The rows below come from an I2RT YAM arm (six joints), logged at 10 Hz.
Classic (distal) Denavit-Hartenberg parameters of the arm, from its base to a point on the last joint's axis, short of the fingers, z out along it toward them. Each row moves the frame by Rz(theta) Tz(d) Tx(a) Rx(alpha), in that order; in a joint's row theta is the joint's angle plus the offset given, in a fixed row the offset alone. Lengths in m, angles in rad.
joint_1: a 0.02, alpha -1.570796, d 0.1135, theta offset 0
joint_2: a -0.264, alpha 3.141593, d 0, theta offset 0
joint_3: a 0.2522, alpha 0, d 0, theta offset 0.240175
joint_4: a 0.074, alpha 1.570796, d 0, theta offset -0.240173
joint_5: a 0, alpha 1.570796, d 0, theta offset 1.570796
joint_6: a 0, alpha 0, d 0.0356, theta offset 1.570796
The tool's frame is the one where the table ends.
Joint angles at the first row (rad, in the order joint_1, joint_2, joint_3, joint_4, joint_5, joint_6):
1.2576, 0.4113, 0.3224, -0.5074, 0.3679, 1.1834
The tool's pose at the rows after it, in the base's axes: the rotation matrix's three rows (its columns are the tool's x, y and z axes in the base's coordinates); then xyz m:
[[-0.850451 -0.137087 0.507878], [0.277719 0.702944 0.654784], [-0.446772 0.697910 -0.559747]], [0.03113 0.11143 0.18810]
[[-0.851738 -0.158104 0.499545], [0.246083 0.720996 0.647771], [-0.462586 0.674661 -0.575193]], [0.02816 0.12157 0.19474]
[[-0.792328 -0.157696 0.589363], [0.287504 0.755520 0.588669], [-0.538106 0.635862 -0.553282]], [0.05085 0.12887 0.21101]
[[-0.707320 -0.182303 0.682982], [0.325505 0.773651 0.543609], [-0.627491 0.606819 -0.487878]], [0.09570 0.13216 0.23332]
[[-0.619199 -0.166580 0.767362], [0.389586 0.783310 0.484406], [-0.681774 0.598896 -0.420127]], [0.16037 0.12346 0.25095]
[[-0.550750 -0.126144 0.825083], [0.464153 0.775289 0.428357], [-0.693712 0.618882 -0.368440]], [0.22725 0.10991 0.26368]
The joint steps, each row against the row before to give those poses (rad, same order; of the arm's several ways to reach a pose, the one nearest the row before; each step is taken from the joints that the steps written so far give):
0.1662, 0.0196, -0.0141, -0.0294, 0.0507, 0.1232
0.0421, 0.0858, 0.0413, 0.0136, 0.0247, 0.0036
-0.1651, 0.0782, 0.0613, 0.0550, -0.0198, -0.1376
-0.2942, 0.1026, 0.0675, 0.1531, -0.1330, -0.2361
-0.3329, 0.1823, 0.0827, 0.1979, -0.1902, -0.1691
-0.2275, 0.2300, 0.1257, 0.1628, -0.1307, -0.0510

